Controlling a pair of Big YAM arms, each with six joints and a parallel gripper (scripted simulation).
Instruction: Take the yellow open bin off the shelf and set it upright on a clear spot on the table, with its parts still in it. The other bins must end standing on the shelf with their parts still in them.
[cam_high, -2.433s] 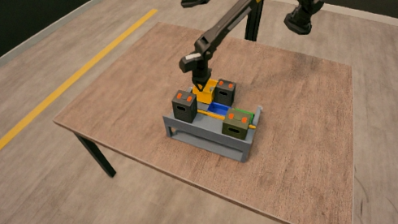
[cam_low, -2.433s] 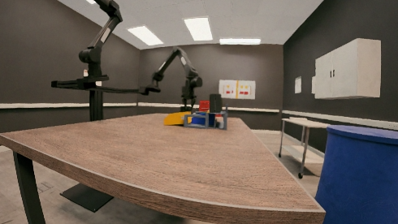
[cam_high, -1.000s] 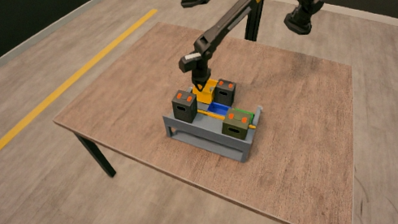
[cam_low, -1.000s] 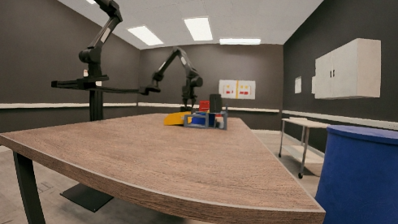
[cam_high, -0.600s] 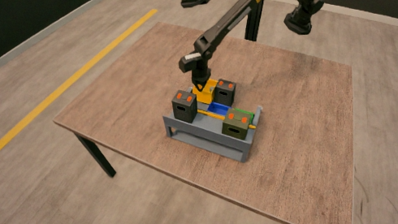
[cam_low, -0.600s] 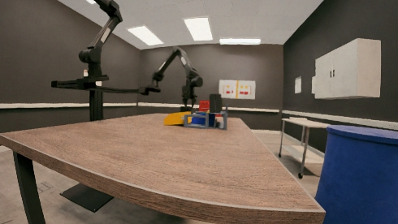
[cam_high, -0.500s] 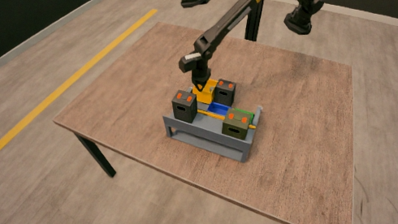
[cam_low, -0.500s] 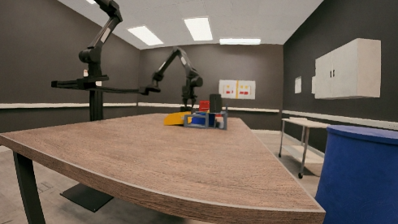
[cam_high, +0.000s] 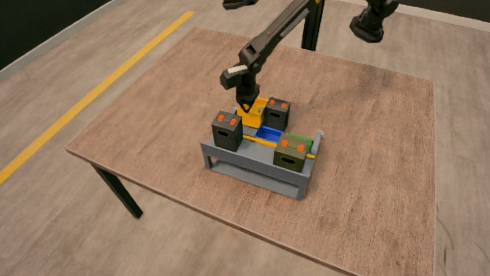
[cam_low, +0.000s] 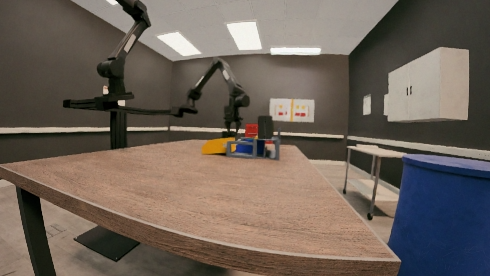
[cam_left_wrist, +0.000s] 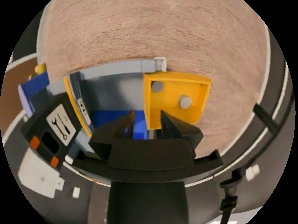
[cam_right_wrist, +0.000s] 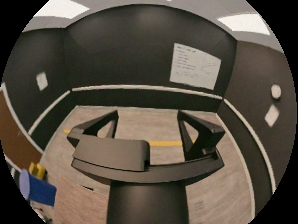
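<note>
Right now the yellow open bin is 80 mm behind my left hand, 70 mm below it and 10 mm to the right of it. Round my left hand: grey shelf 120 mm to the left, 100 mm ahead, 50 mm below; then dark lidded bin 100 mm to the left, 60 mm behind, 50 mm below.
</note>
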